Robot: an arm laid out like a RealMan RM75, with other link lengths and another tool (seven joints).
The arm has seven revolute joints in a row. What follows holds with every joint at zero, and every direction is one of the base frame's. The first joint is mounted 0.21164 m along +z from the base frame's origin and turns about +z. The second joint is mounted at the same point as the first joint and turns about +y. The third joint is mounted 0.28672 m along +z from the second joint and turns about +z. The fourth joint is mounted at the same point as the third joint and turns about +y. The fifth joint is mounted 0.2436 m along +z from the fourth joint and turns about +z. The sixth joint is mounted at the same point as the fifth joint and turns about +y. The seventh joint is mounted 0.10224 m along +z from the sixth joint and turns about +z. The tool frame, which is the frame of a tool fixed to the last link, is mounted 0.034 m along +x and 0.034 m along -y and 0.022 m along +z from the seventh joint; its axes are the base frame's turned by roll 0, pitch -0.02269 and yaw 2.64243 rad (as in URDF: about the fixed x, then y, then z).
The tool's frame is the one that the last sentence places.
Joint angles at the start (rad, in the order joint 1, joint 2, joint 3, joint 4, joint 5, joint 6, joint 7):
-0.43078 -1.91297 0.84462 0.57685 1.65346 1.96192 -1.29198
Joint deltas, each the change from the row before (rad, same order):
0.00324 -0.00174 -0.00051 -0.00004 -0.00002 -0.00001 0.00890
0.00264 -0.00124 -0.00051 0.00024 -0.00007 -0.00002 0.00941
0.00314 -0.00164 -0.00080 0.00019 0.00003 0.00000 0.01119
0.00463 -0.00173 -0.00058 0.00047 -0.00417 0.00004 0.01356
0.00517 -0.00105 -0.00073 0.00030 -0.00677 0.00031 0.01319
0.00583 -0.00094 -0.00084 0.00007 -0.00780 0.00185 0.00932
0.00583 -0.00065 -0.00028 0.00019 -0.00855 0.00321 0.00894
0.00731 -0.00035 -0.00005 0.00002 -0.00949 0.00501 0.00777
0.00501 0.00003 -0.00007 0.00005 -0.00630 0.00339 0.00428
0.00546 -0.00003 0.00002 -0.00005 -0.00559 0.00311 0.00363
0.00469 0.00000 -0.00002 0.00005 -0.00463 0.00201 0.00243
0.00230 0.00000 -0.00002 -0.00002 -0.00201 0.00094 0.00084
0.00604 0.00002 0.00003 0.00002 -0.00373 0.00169 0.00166
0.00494 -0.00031 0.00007 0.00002 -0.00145 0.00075 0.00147
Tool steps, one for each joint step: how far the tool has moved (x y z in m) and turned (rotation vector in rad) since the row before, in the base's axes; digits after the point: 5 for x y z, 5 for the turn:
-0.00065 -0.00132 -0.00043 0.00571 -0.00056 -0.00301
-0.00045 -0.00110 -0.00016 0.00645 0.00010 -0.00416
-0.00054 -0.00133 -0.00025 0.00764 -0.00006 -0.00481
-0.00069 -0.00169 0.00024 0.01197 -0.00267 -0.00554
-0.00086 -0.00176 0.00082 0.01368 -0.00421 -0.00482
-0.00111 -0.00200 0.00090 0.01096 -0.00627 -0.00221
-0.00098 -0.00210 0.00104 0.01022 -0.00691 -0.00312
-0.00140 -0.00269 0.00122 0.00900 -0.00829 -0.00201
-0.00103 -0.00181 0.00091 0.00555 -0.00539 -0.00062
-0.00125 -0.00195 0.00076 0.00466 -0.00490 0.00056
-0.00114 -0.00159 0.00064 0.00389 -0.00381 0.00136
-0.00059 -0.00078 0.00027 0.00150 -0.00174 0.00099
-0.00167 -0.00201 0.00051 0.00287 -0.00311 0.00351
-0.00142 -0.00166 0.00008 0.00150 -0.00136 0.00331

